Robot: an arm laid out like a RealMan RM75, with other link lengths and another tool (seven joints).
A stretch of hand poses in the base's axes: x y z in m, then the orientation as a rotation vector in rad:
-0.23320, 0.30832, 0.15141, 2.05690, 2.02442, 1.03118
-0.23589, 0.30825, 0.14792, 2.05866, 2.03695, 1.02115
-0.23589, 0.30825, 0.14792, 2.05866, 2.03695, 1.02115
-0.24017, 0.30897, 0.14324, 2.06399, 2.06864, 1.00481
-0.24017, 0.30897, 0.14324, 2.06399, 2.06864, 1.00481
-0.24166, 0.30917, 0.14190, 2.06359, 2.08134, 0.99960
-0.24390, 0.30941, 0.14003, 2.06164, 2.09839, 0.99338
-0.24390, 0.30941, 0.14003, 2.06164, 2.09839, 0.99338
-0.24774, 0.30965, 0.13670, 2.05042, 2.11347, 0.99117
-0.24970, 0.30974, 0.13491, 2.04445, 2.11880, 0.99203
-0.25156, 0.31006, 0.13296, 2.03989, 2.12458, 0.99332
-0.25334, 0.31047, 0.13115, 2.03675, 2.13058, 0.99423
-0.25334, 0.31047, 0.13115, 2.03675, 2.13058, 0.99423
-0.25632, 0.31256, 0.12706, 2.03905, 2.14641, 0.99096
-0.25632, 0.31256, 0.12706, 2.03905, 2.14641, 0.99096
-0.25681, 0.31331, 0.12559, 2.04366, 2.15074, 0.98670
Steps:
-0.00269, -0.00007, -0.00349, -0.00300, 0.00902, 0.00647
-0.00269, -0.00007, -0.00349, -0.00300, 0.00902, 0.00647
-0.00697, 0.00065, -0.00817, -0.00406, 0.03047, 0.02385
-0.00697, 0.00065, -0.00817, -0.00406, 0.03047, 0.02385
-0.00846, 0.00085, -0.00951, -0.00471, 0.03715, 0.03151
-0.01070, 0.00109, -0.01138, -0.00567, 0.04508, 0.04219
-0.01070, 0.00109, -0.01138, -0.00567, 0.04508, 0.04219
-0.01454, 0.00133, -0.01471, -0.00876, 0.04532, 0.05409
-0.01650, 0.00142, -0.01650, -0.00971, 0.04377, 0.05894
-0.01836, 0.00174, -0.01845, -0.00962, 0.04324, 0.06383
-0.02014, 0.00215, -0.02026, -0.00905, 0.04381, 0.06851
-0.02014, 0.00215, -0.02026, -0.00905, 0.04381, 0.06851
-0.02312, 0.00424, -0.02435, -0.00623, 0.05336, 0.07779
-0.02312, 0.00424, -0.02435, -0.00623, 0.05336, 0.07779
-0.02361, 0.00499, -0.02582, -0.00575, 0.05925, 0.07904

